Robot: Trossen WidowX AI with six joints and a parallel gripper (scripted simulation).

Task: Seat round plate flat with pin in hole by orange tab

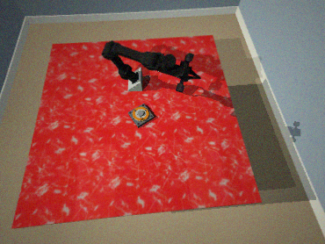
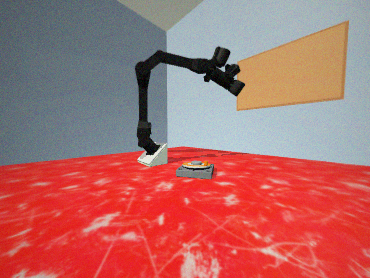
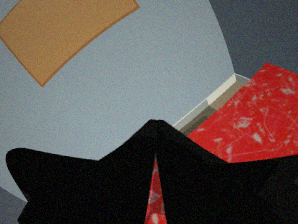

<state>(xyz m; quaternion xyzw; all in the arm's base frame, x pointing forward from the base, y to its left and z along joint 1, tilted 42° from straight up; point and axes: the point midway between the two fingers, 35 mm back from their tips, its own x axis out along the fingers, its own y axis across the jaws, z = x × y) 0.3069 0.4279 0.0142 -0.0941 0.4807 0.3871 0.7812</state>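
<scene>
Now: the grey square base 35 cm below my gripper tip, 33 cm to the right of it and 3 cm behind it.
</scene>
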